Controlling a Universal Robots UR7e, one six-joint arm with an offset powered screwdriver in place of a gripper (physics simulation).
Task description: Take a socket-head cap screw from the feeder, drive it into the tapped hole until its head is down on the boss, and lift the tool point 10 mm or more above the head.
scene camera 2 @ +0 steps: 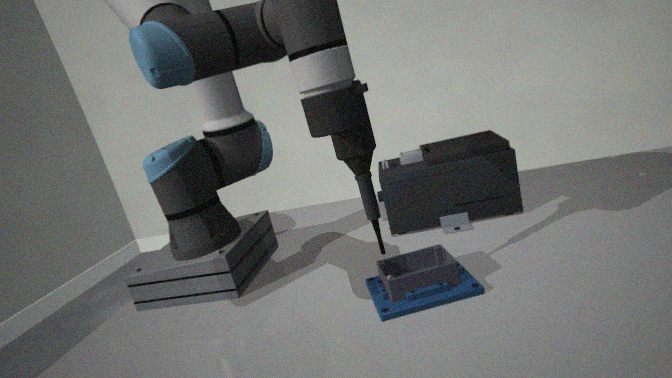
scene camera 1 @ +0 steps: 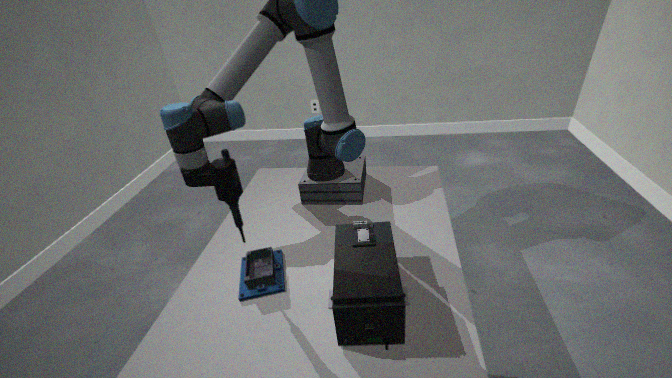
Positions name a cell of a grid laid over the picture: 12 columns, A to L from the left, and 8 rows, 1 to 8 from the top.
Scene:
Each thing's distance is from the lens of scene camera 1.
blue fixture plate (scene camera 1: E6): 1.09 m

